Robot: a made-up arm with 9 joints. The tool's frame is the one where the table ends. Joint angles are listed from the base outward.
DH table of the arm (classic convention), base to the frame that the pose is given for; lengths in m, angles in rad. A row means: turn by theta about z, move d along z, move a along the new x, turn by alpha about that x. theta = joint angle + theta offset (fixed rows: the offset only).
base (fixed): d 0.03; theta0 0; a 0; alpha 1.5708
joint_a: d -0.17; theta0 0; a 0; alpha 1.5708
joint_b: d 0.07; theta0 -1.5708; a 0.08; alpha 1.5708
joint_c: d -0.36; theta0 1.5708; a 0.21; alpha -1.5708
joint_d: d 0; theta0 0; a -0.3; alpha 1.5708
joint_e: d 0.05; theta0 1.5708; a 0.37; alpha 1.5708
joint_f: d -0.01; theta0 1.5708; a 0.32; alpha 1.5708
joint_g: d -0.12; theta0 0; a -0.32; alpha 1.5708
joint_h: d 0; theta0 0; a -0.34; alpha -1.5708
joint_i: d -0.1; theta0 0; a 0.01; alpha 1.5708
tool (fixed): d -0.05; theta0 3.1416; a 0; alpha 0
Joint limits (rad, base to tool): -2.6..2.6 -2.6..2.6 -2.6..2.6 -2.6..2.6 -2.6..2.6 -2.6..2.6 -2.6..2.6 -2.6..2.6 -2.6..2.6
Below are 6 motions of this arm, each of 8 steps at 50 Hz.
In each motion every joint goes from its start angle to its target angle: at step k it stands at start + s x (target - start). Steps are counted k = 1, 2, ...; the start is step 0. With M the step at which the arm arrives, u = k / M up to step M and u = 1 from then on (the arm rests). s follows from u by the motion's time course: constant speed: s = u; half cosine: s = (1 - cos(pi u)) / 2; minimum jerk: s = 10 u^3 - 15 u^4 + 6 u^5.
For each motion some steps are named. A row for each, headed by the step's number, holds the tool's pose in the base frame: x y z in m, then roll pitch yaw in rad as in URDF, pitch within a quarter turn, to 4 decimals.
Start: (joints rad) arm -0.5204 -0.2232 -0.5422 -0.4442 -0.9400 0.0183 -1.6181 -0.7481 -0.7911
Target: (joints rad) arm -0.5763 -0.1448 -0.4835 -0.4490 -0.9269 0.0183 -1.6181 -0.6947 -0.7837
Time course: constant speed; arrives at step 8
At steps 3, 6, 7, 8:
3: -0.3477 0.6044 -0.0354 2.4463 -0.3637 3.0805
6: -0.3401 0.6090 -0.0399 2.4774 -0.3843 3.0431
7: -0.3377 0.6104 -0.0415 2.4881 -0.3909 3.0304
8: -0.3352 0.6118 -0.0431 2.4990 -0.3975 3.0177

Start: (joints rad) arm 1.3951 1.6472 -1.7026 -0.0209 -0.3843 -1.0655 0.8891 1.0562 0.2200
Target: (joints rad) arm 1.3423 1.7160 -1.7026 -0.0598 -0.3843 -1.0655 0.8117 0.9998 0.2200
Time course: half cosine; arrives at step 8
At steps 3, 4, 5, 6, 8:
3: 0.3226 0.2767 -0.2210 1.8950 0.6700 2.0168
4: 0.3145 0.2717 -0.2269 1.9229 0.6706 2.0348
5: 0.3062 0.2668 -0.2325 1.9508 0.6708 2.0532
6: 0.2990 0.2627 -0.2371 1.9745 0.6705 2.0690
8: 0.2925 0.2589 -0.2411 1.9958 0.6699 2.0834

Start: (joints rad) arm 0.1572 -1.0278 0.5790 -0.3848 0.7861 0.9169 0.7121 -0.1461 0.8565
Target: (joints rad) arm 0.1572 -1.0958 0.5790 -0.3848 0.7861 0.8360 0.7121 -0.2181 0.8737
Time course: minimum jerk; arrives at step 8
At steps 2, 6, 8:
2: 0.0741 1.1542 0.4626 -2.3914 -0.1253 2.4147
6: 0.0130 1.1538 0.4545 -2.3687 -0.1411 2.4983
8: 0.0051 1.1535 0.4536 -2.3657 -0.1434 2.5090

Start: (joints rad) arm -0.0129 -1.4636 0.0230 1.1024 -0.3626 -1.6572 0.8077 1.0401 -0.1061
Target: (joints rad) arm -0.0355 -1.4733 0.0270 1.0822 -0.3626 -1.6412 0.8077 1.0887 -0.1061
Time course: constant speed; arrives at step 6
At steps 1, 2, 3, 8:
1: 0.3816 -0.0924 -0.5090 -1.3475 0.6678 -1.9575
2: 0.3804 -0.0911 -0.5096 -1.3518 0.6697 -1.9578
3: 0.3791 -0.0898 -0.5102 -1.3561 0.6716 -1.9582
8: 0.3753 -0.0859 -0.5120 -1.3691 0.6774 -1.9594

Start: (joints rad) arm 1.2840 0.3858 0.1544 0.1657 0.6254 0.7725 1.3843 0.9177 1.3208
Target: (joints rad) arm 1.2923 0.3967 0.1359 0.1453 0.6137 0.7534 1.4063 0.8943 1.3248
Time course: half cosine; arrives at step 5
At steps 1, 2, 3, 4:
1: -0.1121 0.5003 0.6494 3.0194 0.2695 1.2113
2: -0.1165 0.5001 0.6496 3.0157 0.2724 1.2182
3: -0.1219 0.4997 0.6498 3.0109 0.2760 1.2268
4: -0.1264 0.4993 0.6499 3.0070 0.2789 1.2338

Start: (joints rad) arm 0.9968 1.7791 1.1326 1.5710 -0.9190 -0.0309 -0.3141 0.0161 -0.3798
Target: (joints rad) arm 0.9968 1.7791 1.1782 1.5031 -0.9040 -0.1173 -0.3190 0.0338 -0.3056
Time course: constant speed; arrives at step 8
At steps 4, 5, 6, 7, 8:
4: 0.1688 -0.1507 -0.0214 -0.0385 -0.6510 -0.7137
5: 0.1705 -0.1499 -0.0245 -0.0502 -0.6494 -0.7045
6: 0.1721 -0.1490 -0.0275 -0.0619 -0.6477 -0.6952
7: 0.1736 -0.1481 -0.0306 -0.0734 -0.6458 -0.6858
8: 0.1752 -0.1472 -0.0338 -0.0849 -0.6439 -0.6763

